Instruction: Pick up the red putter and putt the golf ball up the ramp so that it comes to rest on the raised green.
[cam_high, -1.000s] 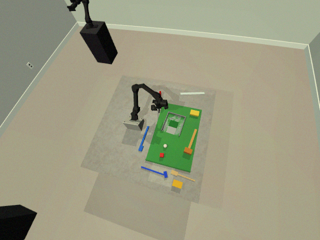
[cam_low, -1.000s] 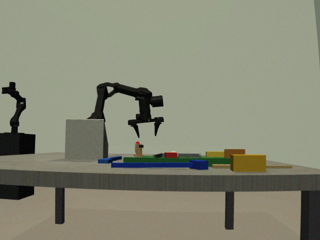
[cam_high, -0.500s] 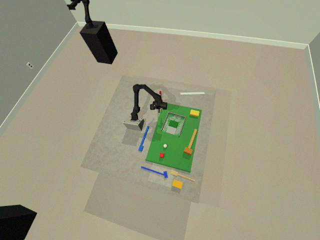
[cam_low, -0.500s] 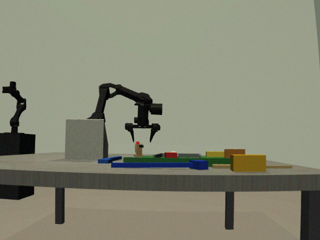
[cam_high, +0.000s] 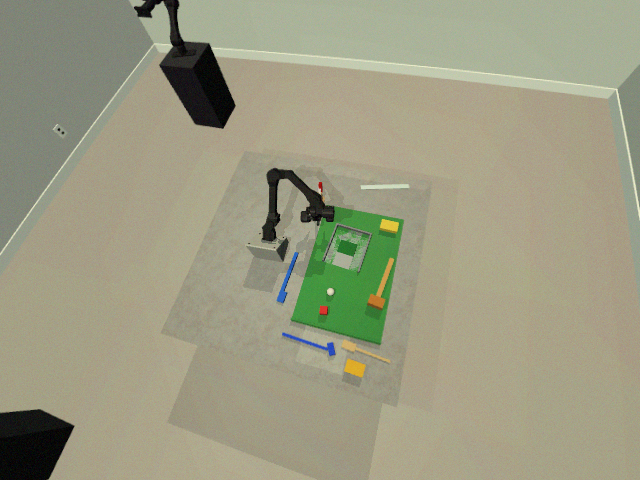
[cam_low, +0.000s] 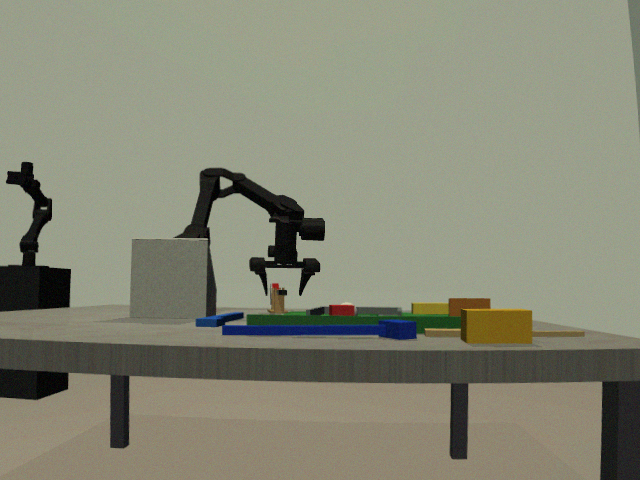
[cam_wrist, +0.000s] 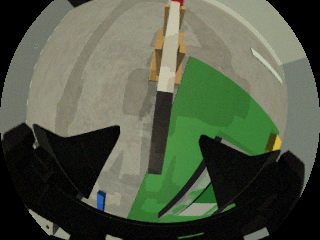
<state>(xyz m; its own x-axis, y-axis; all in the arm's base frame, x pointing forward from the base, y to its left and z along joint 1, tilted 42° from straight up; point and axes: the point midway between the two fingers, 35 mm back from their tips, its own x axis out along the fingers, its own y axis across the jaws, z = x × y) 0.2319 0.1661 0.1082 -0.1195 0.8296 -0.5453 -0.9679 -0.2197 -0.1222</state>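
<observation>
The red putter lies 110 mm to the left of my gripper tip and 30 mm behind it. Also, from my gripper tip: green mat: 250 mm ahead, 230 mm to the right, 50 mm below; white golf ball: 390 mm to the right, 180 mm ahead, 30 mm below; white bar: 350 mm to the left, 330 mm ahead, 50 mm below.
</observation>
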